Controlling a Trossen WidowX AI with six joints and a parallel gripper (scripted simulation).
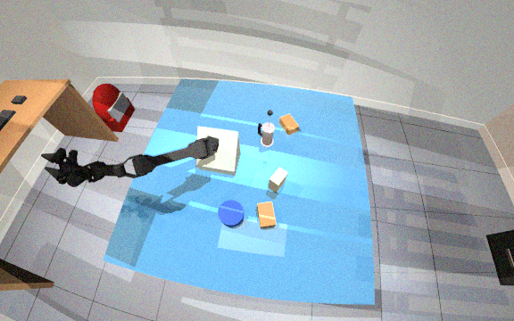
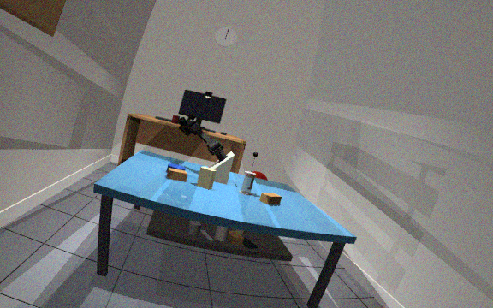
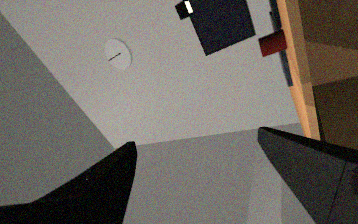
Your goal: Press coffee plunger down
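Right now my gripper tip is 86 cm short of the coffee press, 59 cm to the right of it and 23 cm above it. From my gripper tip the other things lie so: blue disc (82 cm ahead, 13 cm to the left, 32 cm below).
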